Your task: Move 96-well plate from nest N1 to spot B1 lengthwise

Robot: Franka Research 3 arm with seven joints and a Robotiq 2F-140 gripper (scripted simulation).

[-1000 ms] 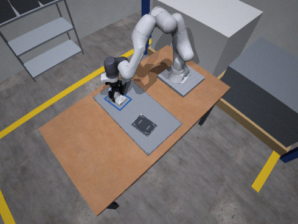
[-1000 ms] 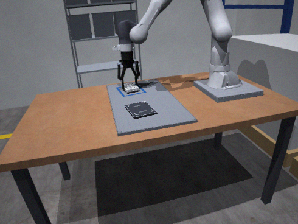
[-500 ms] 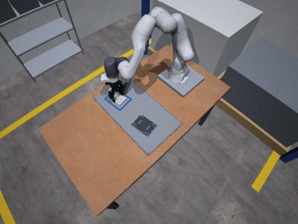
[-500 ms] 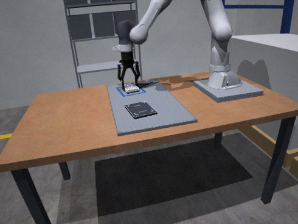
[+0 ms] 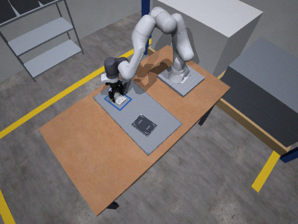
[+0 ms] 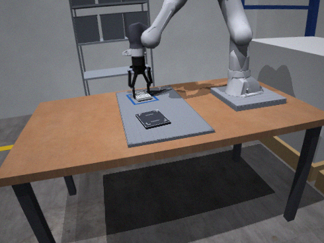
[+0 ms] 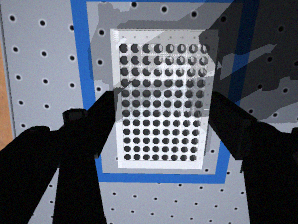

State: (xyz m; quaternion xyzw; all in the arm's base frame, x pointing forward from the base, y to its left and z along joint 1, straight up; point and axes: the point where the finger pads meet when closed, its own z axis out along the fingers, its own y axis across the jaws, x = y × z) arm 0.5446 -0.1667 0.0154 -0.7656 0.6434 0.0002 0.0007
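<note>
Now: hand 20 mm above the white 96-well plate. The rest, counted from my hand: black plate nest: 340 mm to the left, 30 mm below.
</note>
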